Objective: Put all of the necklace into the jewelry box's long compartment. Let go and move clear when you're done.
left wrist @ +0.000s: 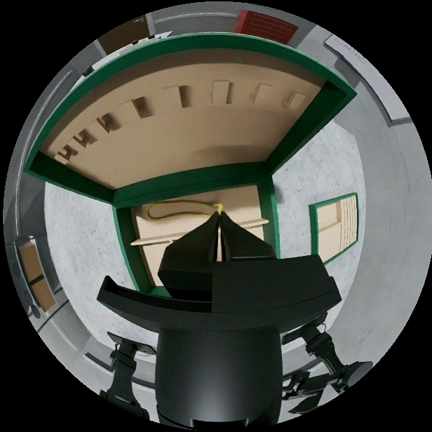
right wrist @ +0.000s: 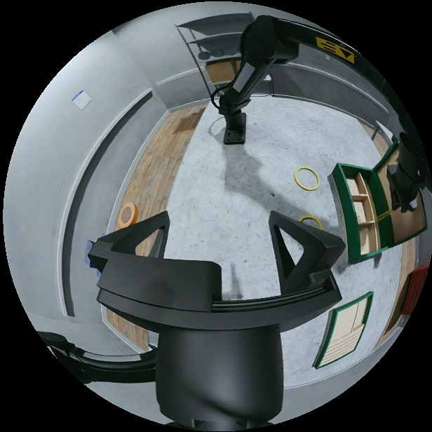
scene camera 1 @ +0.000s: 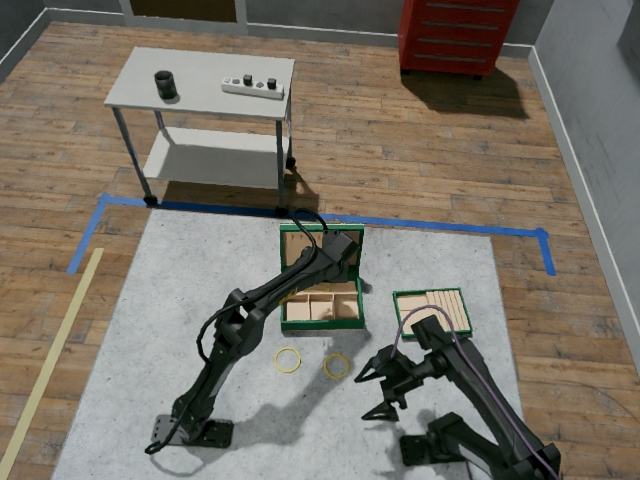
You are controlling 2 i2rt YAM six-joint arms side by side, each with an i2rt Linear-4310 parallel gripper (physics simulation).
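Places are measured from the left arm's base along level axes (x ahead, y left, z up), in centimetres.
Where they show: right gripper, fingertip midpoint: (scene camera 1: 358, 399); left arm's base, link origin: (scene camera 1: 192, 431); right arm's base, link origin: (scene camera 1: 438, 448).
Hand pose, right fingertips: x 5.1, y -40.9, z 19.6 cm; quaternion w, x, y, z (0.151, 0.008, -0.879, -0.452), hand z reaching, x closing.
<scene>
Each offset is from my right fingertips to the top centre of the thing. "spot": to the spot under its first point.
The green jewelry box (scene camera 1: 321, 324) (left wrist: 200, 40) (right wrist: 346, 215) stands open with its lid up. Its long compartment (left wrist: 240, 200) runs along the back, behind a divider with smaller compartments in front. My left gripper (left wrist: 219, 216) is shut on one end of the thin yellow necklace (left wrist: 182, 202) (right wrist: 384, 215), over the long compartment. The rest of the necklace stretches as a narrow loop toward the compartment's left end in the left wrist view; whether it rests on the floor is unclear. The left fingertips are hidden in scene camera 1. My right gripper (scene camera 1: 360, 399) (right wrist: 218, 216) is open and empty, away from the box.
Two yellow rings @[dx +16.0, dy +18.3, dz -19.1 cm] (scene camera 1: 275, 360) @[dx +15.2, dy +4.3, dz -19.1 cm] (scene camera 1: 324, 365) lie on the mat in front of the box. A green-rimmed tray @[spot: dx +34.8, dy -34.6, dz -17.1 cm] (scene camera 1: 465, 310) (left wrist: 314, 230) with slots lies to the box's right. The raised lid stands close behind the left gripper. A white table (scene camera 1: 201, 56) stands farther back.
</scene>
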